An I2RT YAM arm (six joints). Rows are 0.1 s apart.
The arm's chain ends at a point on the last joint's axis. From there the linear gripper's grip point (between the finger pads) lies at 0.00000 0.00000 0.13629 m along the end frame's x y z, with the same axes.
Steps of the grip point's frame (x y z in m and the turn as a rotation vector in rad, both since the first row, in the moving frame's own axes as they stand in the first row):
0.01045 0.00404 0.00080 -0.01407 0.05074 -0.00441
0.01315 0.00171 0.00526 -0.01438 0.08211 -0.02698
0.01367 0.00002 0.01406 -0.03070 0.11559 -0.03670
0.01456 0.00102 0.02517 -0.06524 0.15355 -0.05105
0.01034 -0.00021 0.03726 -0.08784 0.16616 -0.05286
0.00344 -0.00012 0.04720 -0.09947 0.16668 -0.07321
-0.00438 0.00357 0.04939 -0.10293 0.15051 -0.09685
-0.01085 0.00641 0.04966 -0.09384 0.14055 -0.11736
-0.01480 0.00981 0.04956 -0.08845 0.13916 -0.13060
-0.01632 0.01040 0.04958 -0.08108 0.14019 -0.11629
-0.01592 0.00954 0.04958 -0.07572 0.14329 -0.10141
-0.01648 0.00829 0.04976 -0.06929 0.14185 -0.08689
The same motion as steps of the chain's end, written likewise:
0.00353 0.00214 0.00099 -0.01407 0.05074 -0.00441
0.00195 -0.00010 0.00573 -0.01438 0.08211 -0.02698
-0.00212 -0.00386 0.01503 -0.03070 0.11559 -0.03670
-0.00649 -0.00729 0.02706 -0.06524 0.15355 -0.05105
-0.01248 -0.01151 0.03966 -0.08784 0.16616 -0.05286
-0.01961 -0.01275 0.04976 -0.09947 0.16668 -0.07321
-0.02542 -0.00937 0.05165 -0.10293 0.15051 -0.09685
-0.03062 -0.00517 0.05160 -0.09384 0.14055 -0.11736
-0.03441 -0.00092 0.05141 -0.08845 0.13916 -0.13060
-0.03594 0.00053 0.05136 -0.08108 0.14019 -0.11629
-0.03585 0.00027 0.05136 -0.07572 0.14329 -0.10141
-0.03612 -0.00026 0.05145 -0.06929 0.14185 -0.08689

